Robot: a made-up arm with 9 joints. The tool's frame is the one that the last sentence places.
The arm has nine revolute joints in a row. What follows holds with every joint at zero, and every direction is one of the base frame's. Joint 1 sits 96 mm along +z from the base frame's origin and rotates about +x. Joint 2 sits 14.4 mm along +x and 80.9 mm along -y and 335.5 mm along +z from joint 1 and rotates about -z. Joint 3 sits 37.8 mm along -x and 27.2 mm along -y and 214.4 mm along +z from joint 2 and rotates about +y. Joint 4 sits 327.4 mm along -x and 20.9 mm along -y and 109.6 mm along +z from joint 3 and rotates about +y. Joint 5 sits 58.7 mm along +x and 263.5 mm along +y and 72.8 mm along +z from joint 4 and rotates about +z. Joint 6 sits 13.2 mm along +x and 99.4 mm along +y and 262.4 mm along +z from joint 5 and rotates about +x. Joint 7 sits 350.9 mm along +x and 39.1 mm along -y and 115.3 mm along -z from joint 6 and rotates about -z. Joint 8 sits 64 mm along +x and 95.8 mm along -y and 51.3 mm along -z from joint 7 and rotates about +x. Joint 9 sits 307.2 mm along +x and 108.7 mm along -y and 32.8 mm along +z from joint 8 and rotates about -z. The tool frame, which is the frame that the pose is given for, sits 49.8 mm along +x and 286.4 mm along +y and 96.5 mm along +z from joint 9; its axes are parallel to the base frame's.
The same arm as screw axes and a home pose.
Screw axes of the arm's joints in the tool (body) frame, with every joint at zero. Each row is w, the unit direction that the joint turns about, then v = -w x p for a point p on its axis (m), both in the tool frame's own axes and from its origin. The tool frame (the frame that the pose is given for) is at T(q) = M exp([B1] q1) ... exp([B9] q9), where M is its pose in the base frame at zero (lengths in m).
B1: w 1 0 0 v 0.0000 -0.9574 0.2767
B2: w 0 0 -1 v 0.3576 -0.4786 0.0000
B3: w 0 1 0 v 0.4075 0.0000 -0.5164
B4: w 0 1 0 v 0.2979 0.0000 -0.8438
B5: w 0 0 1 v -0.1422 0.7851 0.0000
B6: w 1 0 0 v 0.0000 0.0373 0.0428
B7: w 0 0 -1 v 0.0819 -0.4210 0.0000
B8: w 1 0 0 v 0.0000 -0.1293 0.1777
B9: w 0 0 -1 v 0.2864 -0.0498 0.0000
M: xyz 0.4930 0.2767 1.0534 (m) rpy 0.0000 0.0000 0.0000 (rad, as in URDF)

